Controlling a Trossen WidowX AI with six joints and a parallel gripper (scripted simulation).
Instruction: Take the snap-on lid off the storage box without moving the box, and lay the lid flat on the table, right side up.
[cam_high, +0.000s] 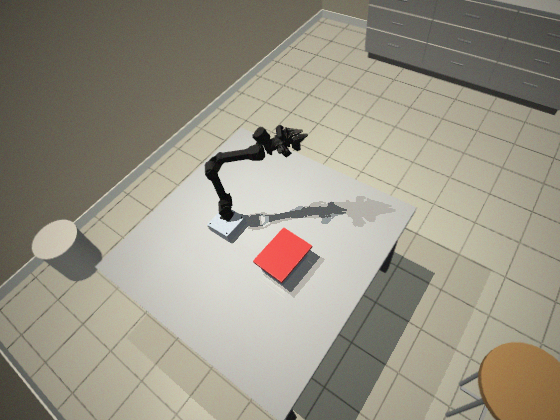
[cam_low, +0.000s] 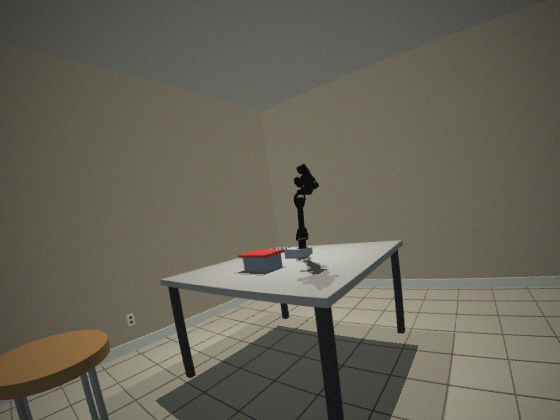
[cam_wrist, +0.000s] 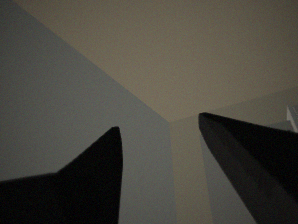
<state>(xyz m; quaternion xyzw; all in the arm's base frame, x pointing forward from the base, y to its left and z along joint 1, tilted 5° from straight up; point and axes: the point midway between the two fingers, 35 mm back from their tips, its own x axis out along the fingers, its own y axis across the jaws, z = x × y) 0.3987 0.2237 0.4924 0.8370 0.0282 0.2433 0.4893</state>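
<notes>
Right now my gripper tip is 48 cm above the red lid, 38 cm to the left of it and 1 cm short of it. Round my gripper tip: storage box 53 cm below, 38 cm to the right, 1 cm ahead.
</notes>
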